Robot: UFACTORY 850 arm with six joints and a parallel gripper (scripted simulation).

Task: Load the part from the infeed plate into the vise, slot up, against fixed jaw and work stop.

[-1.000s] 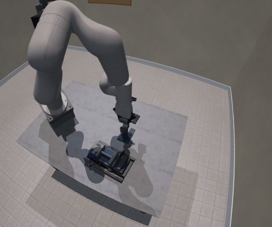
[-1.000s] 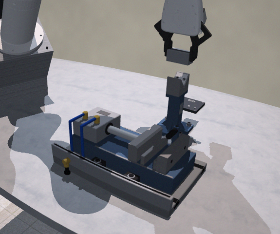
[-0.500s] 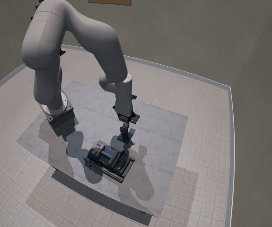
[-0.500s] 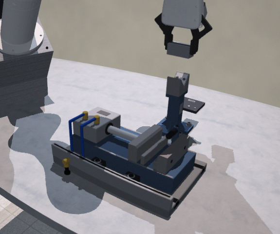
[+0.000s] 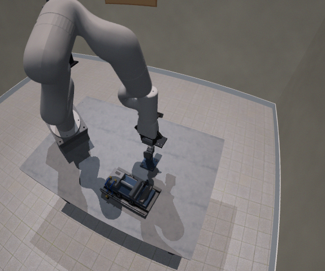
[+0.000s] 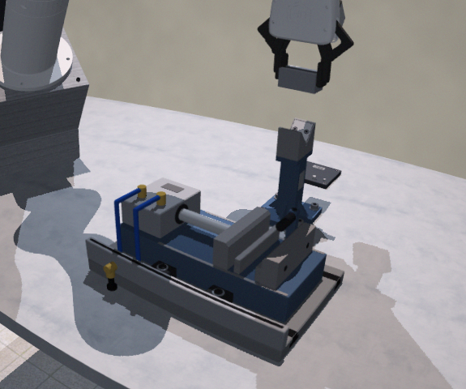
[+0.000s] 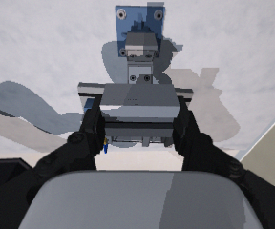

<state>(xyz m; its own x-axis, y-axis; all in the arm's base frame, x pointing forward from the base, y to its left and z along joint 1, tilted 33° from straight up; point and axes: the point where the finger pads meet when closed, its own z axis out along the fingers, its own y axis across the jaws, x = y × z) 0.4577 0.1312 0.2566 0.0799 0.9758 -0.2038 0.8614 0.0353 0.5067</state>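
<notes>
Now: the fixed jaw 7 cm ahead of my hand, 23 cm to the right of it and 17 cm below it. The rest, counted from my hand: black work stop: 5 cm ahead, 18 cm to the right, 16 cm below; part: 1 cm below; blue post: 19 cm below.
</notes>
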